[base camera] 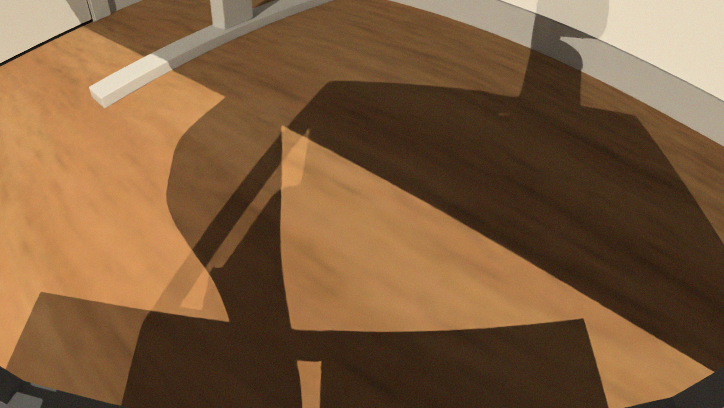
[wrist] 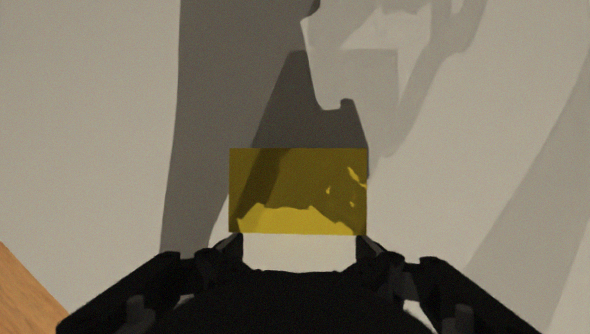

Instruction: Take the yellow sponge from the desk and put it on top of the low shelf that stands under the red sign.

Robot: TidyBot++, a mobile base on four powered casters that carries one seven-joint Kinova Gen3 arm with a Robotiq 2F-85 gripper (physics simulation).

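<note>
In the wrist view the yellow sponge lies flat on a pale beige surface, mostly in shadow. My gripper is open. Its two black fingertips stand just at the sponge's near edge, one at each lower corner, with nothing between them. I cannot tell whether they touch the sponge. The base camera shows neither the sponge nor the gripper.
The base camera shows a wooden floor crossed by dark shadows. A pale furniture foot bar with an upright post stands at the far left. A grey skirting and cream wall run along the far right.
</note>
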